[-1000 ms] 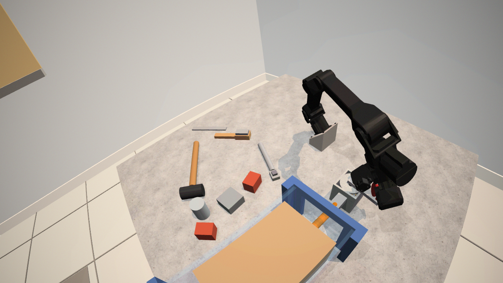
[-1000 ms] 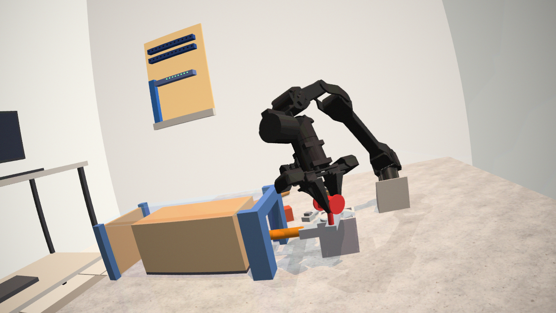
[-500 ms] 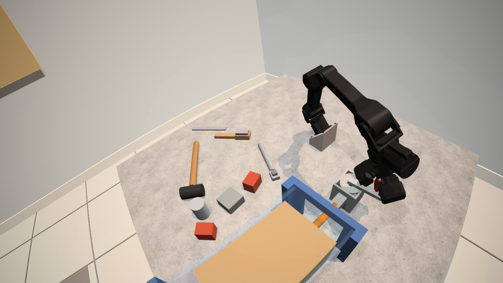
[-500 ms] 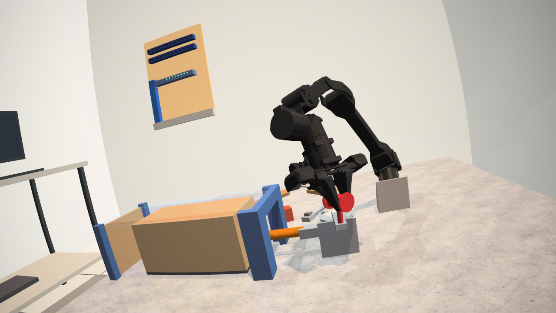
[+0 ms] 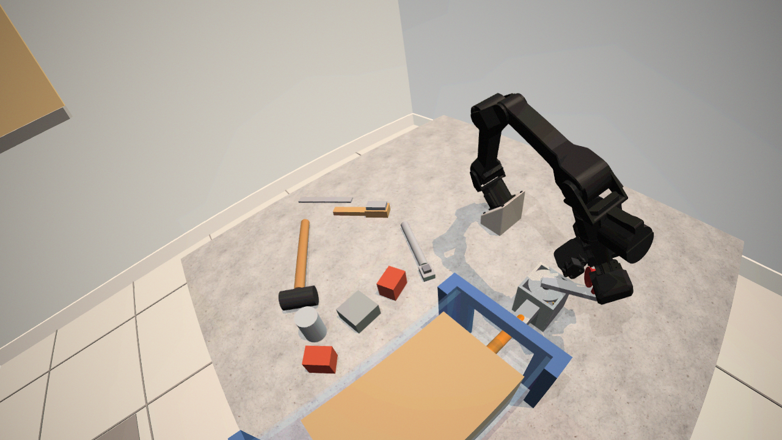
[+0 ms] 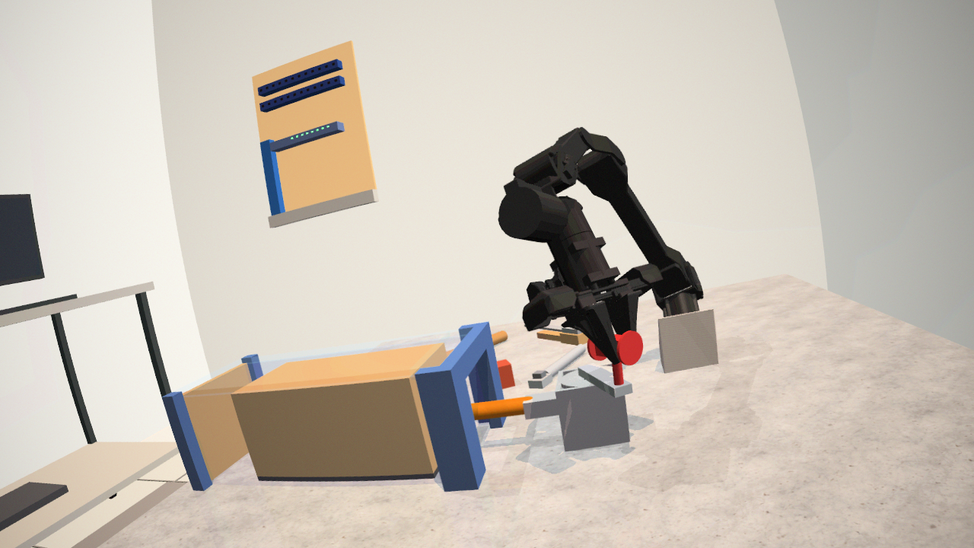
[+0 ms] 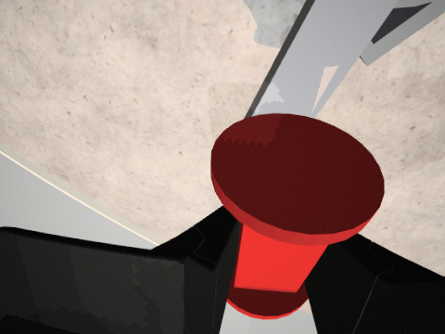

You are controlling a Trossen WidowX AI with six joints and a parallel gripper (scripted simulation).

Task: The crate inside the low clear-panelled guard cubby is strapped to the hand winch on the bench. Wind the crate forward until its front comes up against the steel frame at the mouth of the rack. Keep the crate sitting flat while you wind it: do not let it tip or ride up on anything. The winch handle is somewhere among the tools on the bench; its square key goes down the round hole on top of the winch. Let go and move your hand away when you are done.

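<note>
Now: the crank handle 3 cm ahead of my gripper tip, 4 cm to the right of it and 3 cm below it. The rest, counted from my gripper tip: blue steel frame: 22 cm ahead, 9 cm to the right, 3 cm below; then red knob: 1 cm ahead, 1 cm to the right; then grey winch: 4 cm ahead, 11 cm to the right, 10 cm below.
</note>
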